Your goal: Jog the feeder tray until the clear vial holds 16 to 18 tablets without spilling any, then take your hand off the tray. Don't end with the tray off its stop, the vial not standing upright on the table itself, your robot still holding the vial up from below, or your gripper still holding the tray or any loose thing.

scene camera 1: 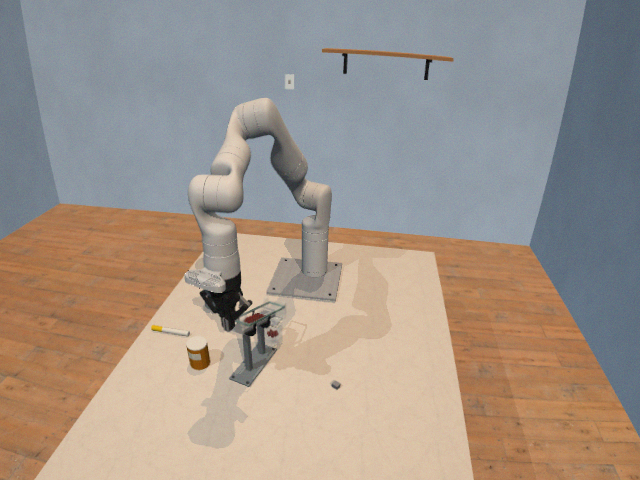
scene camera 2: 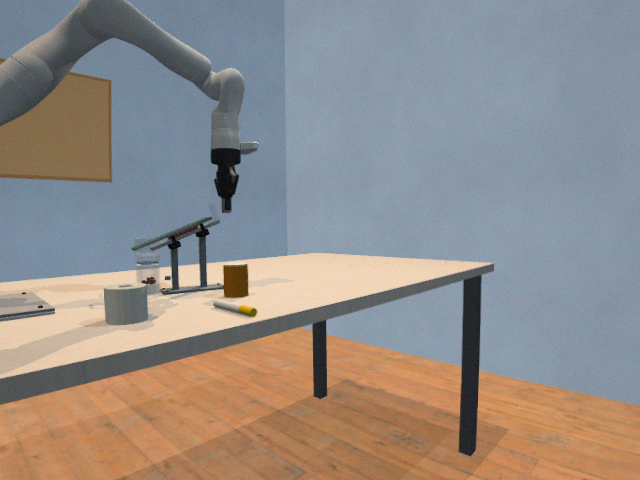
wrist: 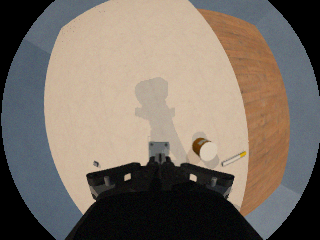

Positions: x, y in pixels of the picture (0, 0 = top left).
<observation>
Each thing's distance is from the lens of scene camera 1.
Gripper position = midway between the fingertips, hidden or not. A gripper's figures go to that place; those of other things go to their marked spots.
my gripper (scene camera 1: 228, 329): 0.96 m
feeder stand (scene camera 1: 255, 361): 1.15 m
</observation>
